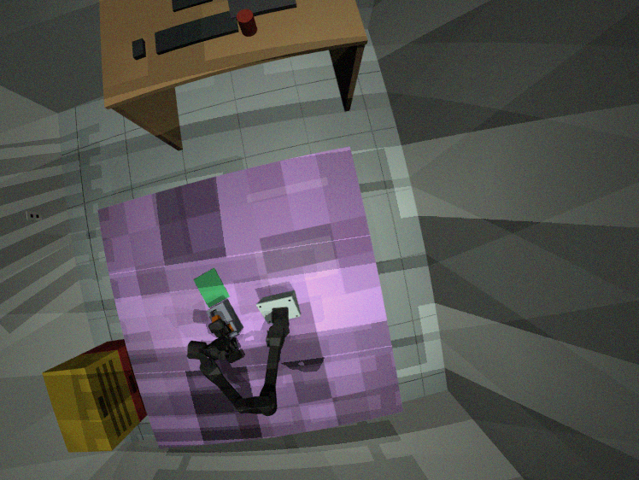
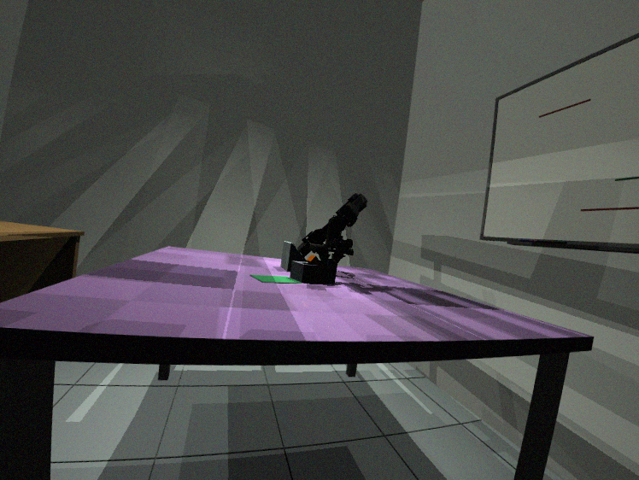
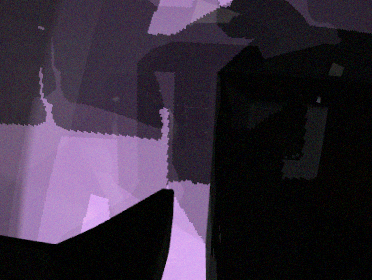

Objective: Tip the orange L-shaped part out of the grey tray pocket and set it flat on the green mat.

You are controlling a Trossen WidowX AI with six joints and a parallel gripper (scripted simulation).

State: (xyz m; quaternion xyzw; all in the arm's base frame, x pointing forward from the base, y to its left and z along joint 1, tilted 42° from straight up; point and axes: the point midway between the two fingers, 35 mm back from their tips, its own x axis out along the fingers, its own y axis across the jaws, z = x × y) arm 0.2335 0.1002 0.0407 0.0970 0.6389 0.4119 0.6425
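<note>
The orange L-shaped part lies 20 mm ahead of my gripper tip and 50 mm to the right of it. From my gripper tip the other things lie so: green mat (90 mm ahead, 210 mm to the right, 50 mm below).
</note>
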